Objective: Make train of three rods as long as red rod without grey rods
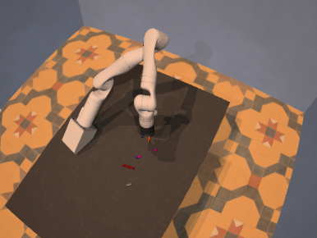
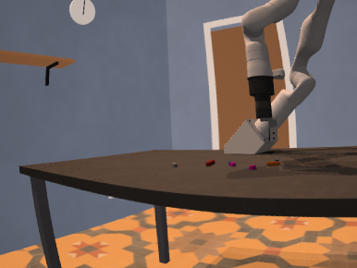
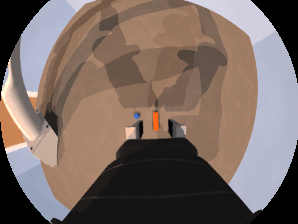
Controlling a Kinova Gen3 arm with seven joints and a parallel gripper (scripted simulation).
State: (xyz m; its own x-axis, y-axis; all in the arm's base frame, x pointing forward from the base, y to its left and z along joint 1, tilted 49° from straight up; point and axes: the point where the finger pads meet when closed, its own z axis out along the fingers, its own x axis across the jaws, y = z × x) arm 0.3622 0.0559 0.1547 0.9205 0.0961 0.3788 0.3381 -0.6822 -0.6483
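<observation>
The orange rod is 80 mm below my hand. Round my hand: red rod 220 mm to the right, 80 mm below, 10 mm behind; then grey rod 310 mm to the right, 80 mm below, 60 mm ahead.
</observation>
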